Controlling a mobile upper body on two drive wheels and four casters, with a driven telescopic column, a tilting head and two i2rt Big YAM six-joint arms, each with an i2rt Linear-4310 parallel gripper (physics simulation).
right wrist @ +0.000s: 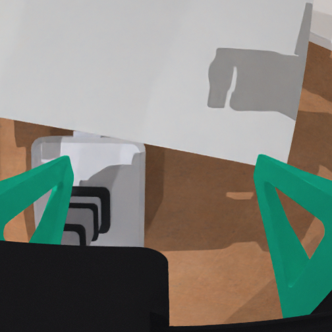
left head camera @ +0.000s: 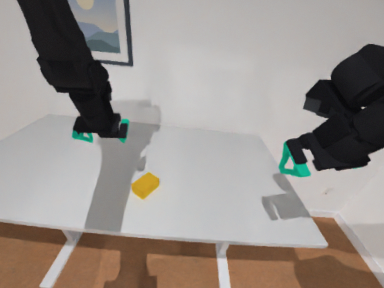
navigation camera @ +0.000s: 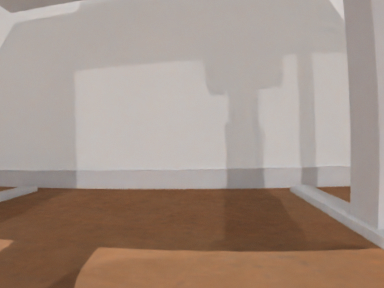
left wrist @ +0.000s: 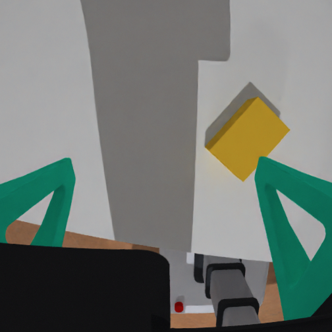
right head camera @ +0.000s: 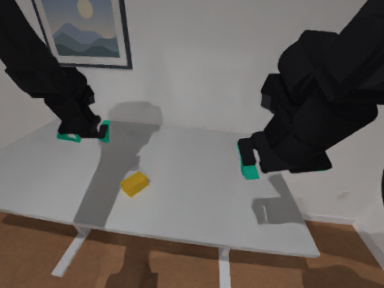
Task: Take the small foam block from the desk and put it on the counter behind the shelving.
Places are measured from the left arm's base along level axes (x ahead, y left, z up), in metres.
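Where they show: left gripper, fingertip midpoint: [left head camera: 108, 141] [right head camera: 94, 141]; right gripper, fingertip midpoint: [left head camera: 299, 167] [right head camera: 265, 169].
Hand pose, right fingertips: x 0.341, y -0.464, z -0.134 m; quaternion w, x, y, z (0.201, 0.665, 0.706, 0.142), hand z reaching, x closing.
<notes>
After its pixels a point has its place.
A yellow foam block [left head camera: 145, 185] {y -0.103, x 0.560, z -0.415 m} [right head camera: 134, 184] {y -0.109, x 0.557, z -0.415 m} [left wrist: 248, 139] lies flat on the light grey desk [left head camera: 210, 200] {y -0.359, x 0.510, z -0.460 m} [right head camera: 200, 205] {y -0.370, x 0.488, z -0.460 m} [left wrist: 45, 100] [right wrist: 100, 60]. My left gripper [left head camera: 102, 136] {y 0.004, x 0.579, z -0.224 m} [right head camera: 86, 136] [left wrist: 164, 167] is open and empty above the desk. In the left wrist view the block lies beyond the fingertip at the right of the picture. My right gripper [right wrist: 163, 165] is open and empty, near the desk's right edge in the head views; one of its fingers is partly hidden there. The counter and the shelving do not show.
A wall with a framed picture [left head camera: 102, 30] {y 0.168, x 1.232, z 0.074 m} [right head camera: 85, 35] {y 0.274, x 1.250, z 0.080 m} stands behind the desk. White desk legs [left head camera: 60, 262] [right head camera: 224, 265] [navigation camera: 364, 115] {y -0.636, x 0.688, z -1.143 m} stand on the brown floor [navigation camera: 165, 220] {y -0.181, x 0.843, z -1.410 m}. Part of the robot's light grey base [left wrist: 185, 280] [right wrist: 127, 200] shows in both wrist views, near the desk's front edge.
</notes>
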